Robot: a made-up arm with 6 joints.
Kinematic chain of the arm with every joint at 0, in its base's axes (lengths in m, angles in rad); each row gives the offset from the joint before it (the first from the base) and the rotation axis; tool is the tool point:
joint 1: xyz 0 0 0.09 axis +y
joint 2: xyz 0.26 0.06 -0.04 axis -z
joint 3: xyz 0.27 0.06 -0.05 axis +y
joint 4: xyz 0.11 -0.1 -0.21 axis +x
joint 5: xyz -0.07 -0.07 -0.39 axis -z
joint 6: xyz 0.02 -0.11 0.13 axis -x
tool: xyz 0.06 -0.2 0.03
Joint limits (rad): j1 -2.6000..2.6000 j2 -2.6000..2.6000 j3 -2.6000..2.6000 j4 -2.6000..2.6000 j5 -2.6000..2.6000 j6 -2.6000..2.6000
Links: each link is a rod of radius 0.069 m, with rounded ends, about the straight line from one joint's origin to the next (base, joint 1, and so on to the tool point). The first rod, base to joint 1, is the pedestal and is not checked.
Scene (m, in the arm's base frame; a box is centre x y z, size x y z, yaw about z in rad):
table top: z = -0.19
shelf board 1: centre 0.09 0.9 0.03 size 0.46 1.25 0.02 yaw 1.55
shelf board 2: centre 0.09 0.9 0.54 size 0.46 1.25 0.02 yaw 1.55
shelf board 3: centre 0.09 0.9 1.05 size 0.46 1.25 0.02 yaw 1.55
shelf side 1: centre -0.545 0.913 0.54 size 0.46 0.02 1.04 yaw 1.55
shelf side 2: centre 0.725 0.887 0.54 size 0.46 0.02 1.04 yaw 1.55
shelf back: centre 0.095 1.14 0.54 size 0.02 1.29 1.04 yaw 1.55
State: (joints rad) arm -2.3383 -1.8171 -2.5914 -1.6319 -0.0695 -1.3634
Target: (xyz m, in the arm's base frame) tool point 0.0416 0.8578 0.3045
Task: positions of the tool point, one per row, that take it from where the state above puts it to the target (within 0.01 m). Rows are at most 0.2 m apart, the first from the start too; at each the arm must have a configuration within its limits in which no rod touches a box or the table.
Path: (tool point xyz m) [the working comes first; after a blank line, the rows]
Joints at the target: -2.6000 -1.5917 -1.2183 0.5261 -0.6568 -2.6000
Straight joint move there: touches shelf side 1.

1: -0.4535 0.3793 0.5739
2: -0.4373 0.4979 0.5029
3: -0.3636 0.6194 0.4295
4: -0.2394 0.7105 0.3612
5: -0.2234 0.7990 0.3319
6: -0.1909 0.8706 0.3081
7: -0.1464 0.9221 0.2926
8: -0.0961 0.9514 0.2863
9: -0.0464 0.9579 0.2879
10: -0.0037 0.9427 0.2941
11: 0.0268 0.9081 0.3009
12: 0.0416 0.8578 0.3045

